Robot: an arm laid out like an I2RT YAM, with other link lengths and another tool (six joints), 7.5 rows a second.
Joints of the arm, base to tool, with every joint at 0 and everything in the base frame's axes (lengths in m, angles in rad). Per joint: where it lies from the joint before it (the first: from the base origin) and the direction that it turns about. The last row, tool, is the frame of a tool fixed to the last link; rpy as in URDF.
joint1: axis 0 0 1 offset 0 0 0.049
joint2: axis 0 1 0 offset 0.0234 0.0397 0.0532
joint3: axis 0 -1 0 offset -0.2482 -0.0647 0
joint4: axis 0 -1 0 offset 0.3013 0.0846 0.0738
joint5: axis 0 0 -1 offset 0.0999 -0.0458 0.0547
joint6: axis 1 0 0 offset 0.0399 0 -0.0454
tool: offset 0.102 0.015 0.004 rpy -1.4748 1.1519 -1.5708
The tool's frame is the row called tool.
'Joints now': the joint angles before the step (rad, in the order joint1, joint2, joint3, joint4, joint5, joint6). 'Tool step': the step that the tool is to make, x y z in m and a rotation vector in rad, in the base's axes. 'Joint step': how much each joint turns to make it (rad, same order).
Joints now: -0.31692 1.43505 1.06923 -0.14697 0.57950 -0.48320
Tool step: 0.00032 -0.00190 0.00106 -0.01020 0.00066 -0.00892
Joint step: -0.00024 0.00471 0.00300 0.00718 0.01241 -0.00528
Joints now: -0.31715 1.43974 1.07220 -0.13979 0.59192 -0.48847
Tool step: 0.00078 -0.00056 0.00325 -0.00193 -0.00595 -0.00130
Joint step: -0.00038 0.00044 0.00697 -0.00059 0.00079 0.00056
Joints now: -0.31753 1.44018 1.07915 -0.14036 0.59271 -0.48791
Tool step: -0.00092 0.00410 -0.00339 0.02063 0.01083 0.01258
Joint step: 0.00304 -0.00452 0.00115 -0.02864 -0.01628 0.01136
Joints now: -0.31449 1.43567 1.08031 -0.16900 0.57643 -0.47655
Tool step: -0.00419 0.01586 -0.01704 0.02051 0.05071 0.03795
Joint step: 0.02468 -0.01617 -0.03443 -0.03426 -0.01366 -0.00370
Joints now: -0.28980 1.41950 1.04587 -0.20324 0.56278 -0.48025
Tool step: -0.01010 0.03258 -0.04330 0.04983 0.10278 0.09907
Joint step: 0.04513 -0.02426 -0.09165 -0.03611 -0.05594 -0.01723
